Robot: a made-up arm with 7 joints. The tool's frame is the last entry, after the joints. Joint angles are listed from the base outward.
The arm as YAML. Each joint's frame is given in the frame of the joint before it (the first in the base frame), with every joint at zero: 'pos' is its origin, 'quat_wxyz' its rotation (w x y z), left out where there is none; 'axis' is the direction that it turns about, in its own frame. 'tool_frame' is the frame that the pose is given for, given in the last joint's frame.
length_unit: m
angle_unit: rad
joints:
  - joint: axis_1
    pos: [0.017, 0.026, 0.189]
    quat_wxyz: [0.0, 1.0, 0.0, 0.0]
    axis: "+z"
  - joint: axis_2
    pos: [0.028, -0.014, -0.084]
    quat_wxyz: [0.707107, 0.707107, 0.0, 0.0]
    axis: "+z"
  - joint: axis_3
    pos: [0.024, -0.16, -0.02]
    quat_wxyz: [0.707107, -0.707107, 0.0, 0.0]
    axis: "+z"
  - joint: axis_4
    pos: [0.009, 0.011, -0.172]
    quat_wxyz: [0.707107, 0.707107, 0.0, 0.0]
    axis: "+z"
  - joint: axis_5
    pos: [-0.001, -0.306, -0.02]
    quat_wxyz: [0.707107, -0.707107, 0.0, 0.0]
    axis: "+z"
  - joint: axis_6
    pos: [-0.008, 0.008, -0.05]
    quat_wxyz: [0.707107, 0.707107, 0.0, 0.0]
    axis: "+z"
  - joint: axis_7
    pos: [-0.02, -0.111, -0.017]
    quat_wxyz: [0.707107, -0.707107, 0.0, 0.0]
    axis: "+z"
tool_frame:
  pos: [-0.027, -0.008, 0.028]
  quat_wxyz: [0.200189, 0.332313, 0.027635, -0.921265]
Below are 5 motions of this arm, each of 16 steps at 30 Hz.
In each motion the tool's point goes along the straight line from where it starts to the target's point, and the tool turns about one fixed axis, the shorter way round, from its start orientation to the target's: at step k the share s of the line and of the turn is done. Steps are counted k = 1, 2, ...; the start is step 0. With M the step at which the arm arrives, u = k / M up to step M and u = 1 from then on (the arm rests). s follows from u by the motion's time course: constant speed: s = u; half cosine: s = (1 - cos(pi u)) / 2; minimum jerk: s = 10 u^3 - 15 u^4 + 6 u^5.
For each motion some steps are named. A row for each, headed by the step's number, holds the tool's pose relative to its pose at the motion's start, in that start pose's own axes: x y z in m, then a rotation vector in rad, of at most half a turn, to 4 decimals.
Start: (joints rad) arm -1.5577 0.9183 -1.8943 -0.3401 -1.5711 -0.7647 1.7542
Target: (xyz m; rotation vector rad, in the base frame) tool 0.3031 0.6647 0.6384 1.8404 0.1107 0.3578
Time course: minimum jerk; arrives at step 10
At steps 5, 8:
5: 0.0539 0.0152 0.0817 0.1767 -0.1989 0.0876
8: 0.1016 0.0286 0.1540 0.3329 -0.3747 0.1650

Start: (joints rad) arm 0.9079 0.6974 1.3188 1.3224 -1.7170 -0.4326 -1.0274
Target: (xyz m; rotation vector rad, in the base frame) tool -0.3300 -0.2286 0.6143 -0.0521 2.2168 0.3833
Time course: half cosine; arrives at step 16
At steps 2, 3, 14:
2: 0.0093 0.0043 0.0063 0.0264 -0.0225 -0.0303
3: 0.0206 0.0094 0.0140 0.0584 -0.0499 -0.0670
14: 0.2352 0.1078 0.1595 0.6672 -0.5693 -0.7649

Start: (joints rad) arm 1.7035 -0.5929 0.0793 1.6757 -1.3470 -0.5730 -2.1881
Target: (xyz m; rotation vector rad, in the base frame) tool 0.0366 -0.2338 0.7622 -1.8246 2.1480 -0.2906
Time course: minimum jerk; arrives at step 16
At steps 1, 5, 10, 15, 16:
1: -0.0002 -0.0004 0.0001 -0.0003 0.0002 -0.0012
5: -0.0171 -0.0293 0.0116 -0.0251 0.0136 -0.0964
10: -0.0690 -0.1179 0.0468 -0.1009 0.0547 -0.3880
15: -0.0949 -0.1624 0.0644 -0.1389 0.0753 -0.5341
16: -0.0952 -0.1627 0.0646 -0.1392 0.0755 -0.5353

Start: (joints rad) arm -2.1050 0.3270 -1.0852 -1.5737 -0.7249 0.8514 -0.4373
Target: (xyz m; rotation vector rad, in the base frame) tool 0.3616 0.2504 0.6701 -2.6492 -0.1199 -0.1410
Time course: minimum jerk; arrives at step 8
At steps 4, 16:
4: -0.0023 -0.0053 0.0010 -0.0194 0.0129 -0.0019
16: -0.0047 -0.0106 0.0020 -0.0388 0.0258 -0.0037

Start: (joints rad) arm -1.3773 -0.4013 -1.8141 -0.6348 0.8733 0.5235 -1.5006
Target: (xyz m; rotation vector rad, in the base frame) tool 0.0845 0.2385 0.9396 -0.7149 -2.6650 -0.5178
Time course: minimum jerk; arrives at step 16
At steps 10, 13, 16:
10: -0.0326 -0.2779 0.0321 0.5612 0.0636 -1.4569
13: -0.0428 -0.3647 0.0421 0.7365 0.0835 -1.9121
16: -0.0450 -0.3834 0.0443 0.7742 0.0878 -2.0101

